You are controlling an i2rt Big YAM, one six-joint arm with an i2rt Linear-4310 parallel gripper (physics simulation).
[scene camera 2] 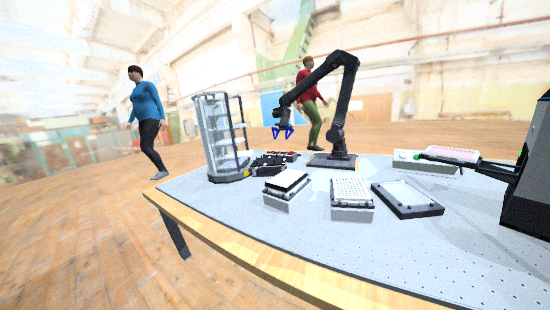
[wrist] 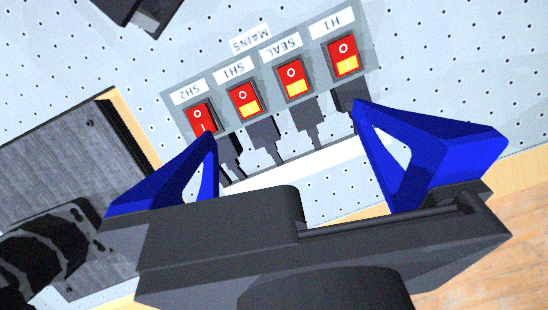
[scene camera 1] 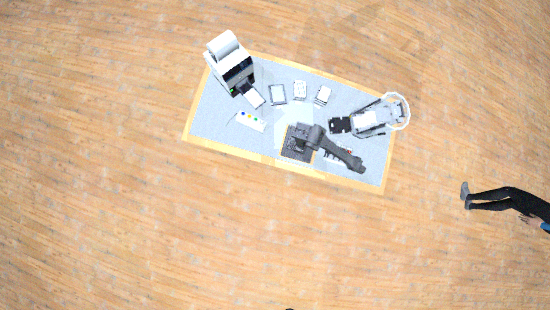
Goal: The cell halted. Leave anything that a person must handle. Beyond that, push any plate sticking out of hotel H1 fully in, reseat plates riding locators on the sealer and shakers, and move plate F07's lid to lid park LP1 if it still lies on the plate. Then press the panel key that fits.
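Pixels of known places: gripper, between the fingertips: (scene camera 2: 280, 139) (wrist: 281, 122); arm's base, origin of its link: (scene camera 2: 339, 158) (wrist: 67, 234) (scene camera 1: 294, 145).
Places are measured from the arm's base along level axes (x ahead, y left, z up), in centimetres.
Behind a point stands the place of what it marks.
Observation:
My gripper (scene camera 2: 281, 136) {y -34.3, x 5.3, z 11.1 cm} (wrist: 281, 122) {y -34.3, x 5.3, z 11.1 cm} is open and empty above the mains strip (wrist: 369, 50) {y -43.9, x 7.5, z 2.9 cm}. In the wrist view, the SH2 switch (wrist: 201, 119) {y -26.5, x 7.5, z 3.8 cm} is unlit; the SH1 switch (wrist: 246, 101) {y -31.5, x 7.5, z 3.9 cm}, SEAL switch (wrist: 293, 79) {y -36.4, x 7.7, z 3.9 cm} and H1 switch (wrist: 344, 56) {y -41.3, x 7.8, z 3.9 cm} show lit yellow parts. Hotel H1 (scene camera 2: 227, 177) {y -39.2, x 44.6, z 1.9 cm} holds plates on shelves. A white-topped dark plate (scene camera 2: 286, 179) {y -7.8, x 45.8, z 7.1 cm} (scene camera 1: 324, 93) {y -8.6, x 43.8, z 7.1 cm} sits on one grey block device; its seating is unclear. A white well plate (scene camera 2: 351, 189) {y 10.5, x 43.0, z 5.7 cm} (scene camera 1: 300, 89) {y 9.5, x 40.6, z 5.8 cm} sits on another. The sealer (scene camera 2: 530, 160) {y 44.9, x 37.6, z 14.9 cm} (scene camera 1: 230, 62) {y 56.3, x 30.2, z 31.9 cm} has a plate (scene camera 2: 451, 153) {y 38.3, x 22.5, z 11.5 cm} (scene camera 1: 251, 98) {y 40.1, x 19.3, z 11.9 cm} on its extended tray. Labels F07 and LP1 are unreadable.
A key panel (scene camera 1: 251, 121) {y 35.3, x 5.0, z 6.8 cm} (scene camera 2: 425, 167) {y 36.6, x 9.0, z 1.6 cm} lies near the sealer tray. A dark-framed pad (scene camera 1: 277, 94) {y 24.6, x 32.2, z 2.0 cm} (scene camera 2: 407, 200) {y 24.8, x 37.8, z 2.0 cm} lies beside the well plate's device. A black nest (scene camera 1: 340, 125) {y -28.2, x 25.2, z 4.9 cm} (scene camera 2: 270, 164) {y -24.6, x 30.8, z 4.8 cm} stands before the hotel. People in blue (scene camera 2: 146, 102) and red (scene camera 2: 311, 90) are beyond the table.

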